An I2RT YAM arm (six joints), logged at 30 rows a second.
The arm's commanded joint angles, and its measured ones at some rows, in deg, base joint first. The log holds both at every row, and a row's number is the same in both.
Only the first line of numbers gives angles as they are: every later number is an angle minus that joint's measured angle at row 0.
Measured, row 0:
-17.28 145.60 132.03 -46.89 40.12 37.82
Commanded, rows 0 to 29:
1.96 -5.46 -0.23 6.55 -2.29 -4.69
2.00 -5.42 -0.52 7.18 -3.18 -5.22
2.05 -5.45 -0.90 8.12 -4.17 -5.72
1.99 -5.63 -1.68 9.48 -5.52 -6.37
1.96 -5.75 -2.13 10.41 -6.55 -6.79
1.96 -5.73 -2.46 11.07 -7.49 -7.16
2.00 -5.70 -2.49 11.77 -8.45 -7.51
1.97 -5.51 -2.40 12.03 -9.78 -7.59
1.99 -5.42 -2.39 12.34 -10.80 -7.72
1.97 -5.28 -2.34 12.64 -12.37 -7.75
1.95 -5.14 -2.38 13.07 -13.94 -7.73
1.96 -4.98 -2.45 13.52 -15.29 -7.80
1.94 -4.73 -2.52 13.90 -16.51 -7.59
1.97 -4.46 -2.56 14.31 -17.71 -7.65
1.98 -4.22 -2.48 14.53 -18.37 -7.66
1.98 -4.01 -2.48 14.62 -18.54 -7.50
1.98 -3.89 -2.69 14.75 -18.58 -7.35
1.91 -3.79 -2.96 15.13 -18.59 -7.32
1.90 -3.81 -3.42 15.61 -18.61 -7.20
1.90 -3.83 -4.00 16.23 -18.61 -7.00
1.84 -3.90 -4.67 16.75 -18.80 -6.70
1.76 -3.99 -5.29 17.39 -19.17 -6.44
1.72 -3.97 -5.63 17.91 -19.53 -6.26
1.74 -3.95 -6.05 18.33 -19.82 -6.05
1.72 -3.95 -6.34 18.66 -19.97 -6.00
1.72 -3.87 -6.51 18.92 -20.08 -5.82
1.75 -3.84 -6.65 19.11 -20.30 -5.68
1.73 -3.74 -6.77 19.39 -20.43 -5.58
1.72 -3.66 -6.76 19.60 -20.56 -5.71
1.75 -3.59 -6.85 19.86 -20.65 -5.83
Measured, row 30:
-0.02 0.00 -5.69 13.24 -15.43 -6.71
